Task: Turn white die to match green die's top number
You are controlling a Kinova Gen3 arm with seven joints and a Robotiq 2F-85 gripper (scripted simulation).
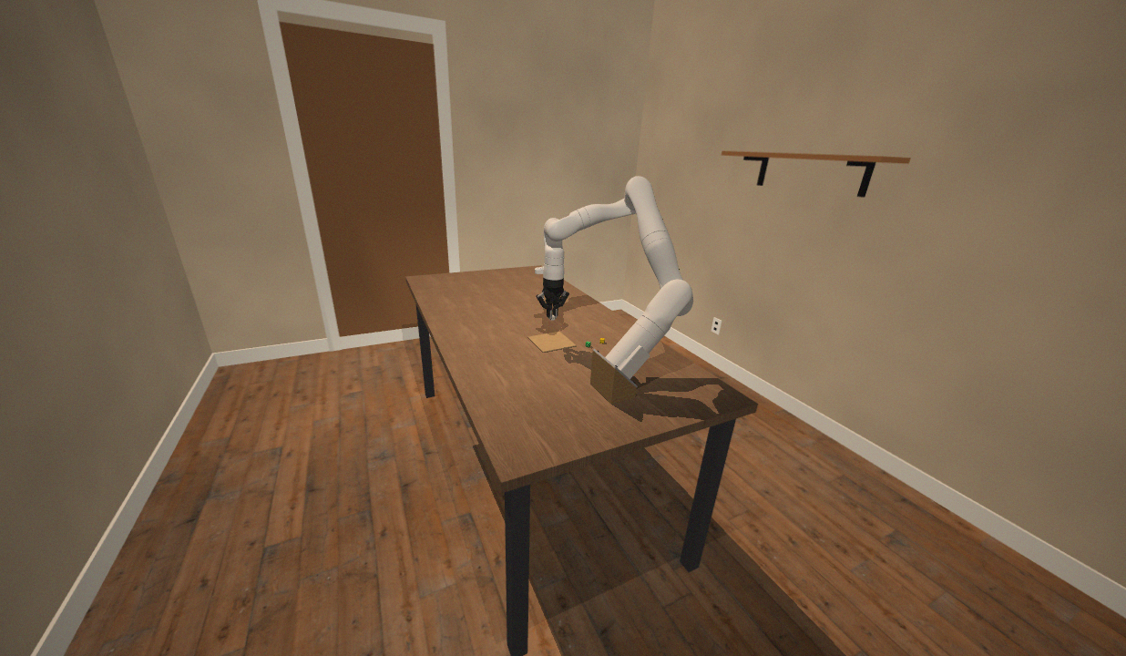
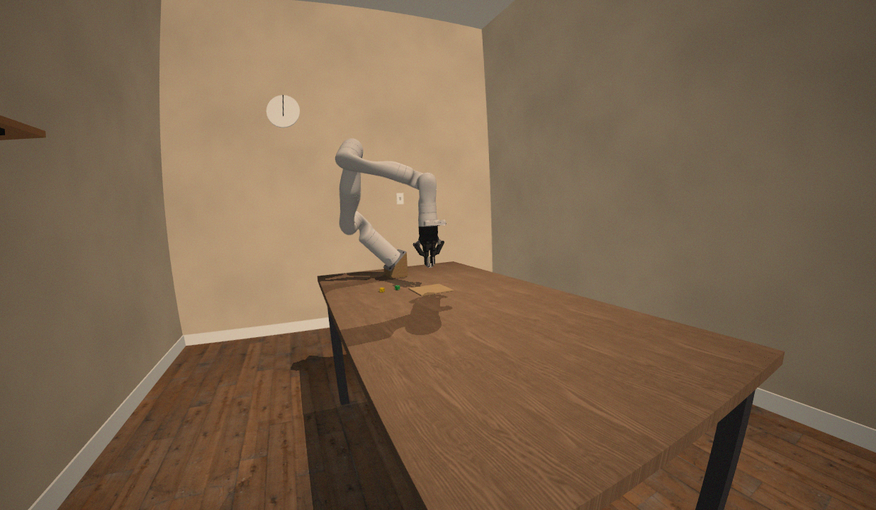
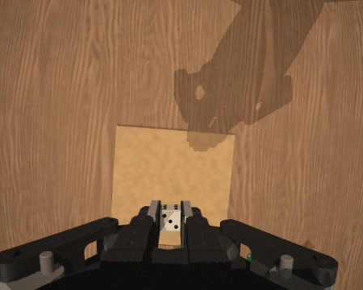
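Now: the white die 20 mm below my hand. From my hand the other things lie so: green die: 100 mm behind, 110 mm to the right, 110 mm below; then tan mat: 120 mm below; then yellow die: 90 mm behind, 180 mm to the right, 110 mm below.
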